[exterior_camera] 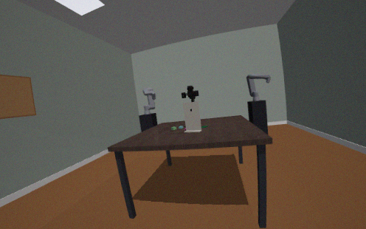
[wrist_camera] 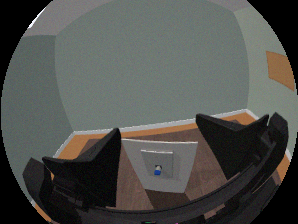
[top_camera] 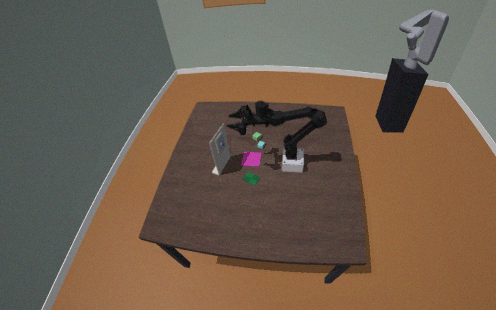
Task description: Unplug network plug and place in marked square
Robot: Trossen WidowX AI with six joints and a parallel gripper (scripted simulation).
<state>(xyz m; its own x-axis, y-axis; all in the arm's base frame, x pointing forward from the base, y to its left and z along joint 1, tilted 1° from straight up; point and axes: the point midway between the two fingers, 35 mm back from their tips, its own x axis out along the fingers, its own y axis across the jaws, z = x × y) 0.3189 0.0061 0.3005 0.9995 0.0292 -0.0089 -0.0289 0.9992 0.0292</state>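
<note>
Now: the plug 60 mm ahead of my gripper tip, 10 mm to the left of it and 160 mm below it. Round my gripper tip: magenta marked square (100 mm behind, 50 mm to the right, 380 mm below); then white upright panel (80 mm ahead, 250 mm below).
</note>
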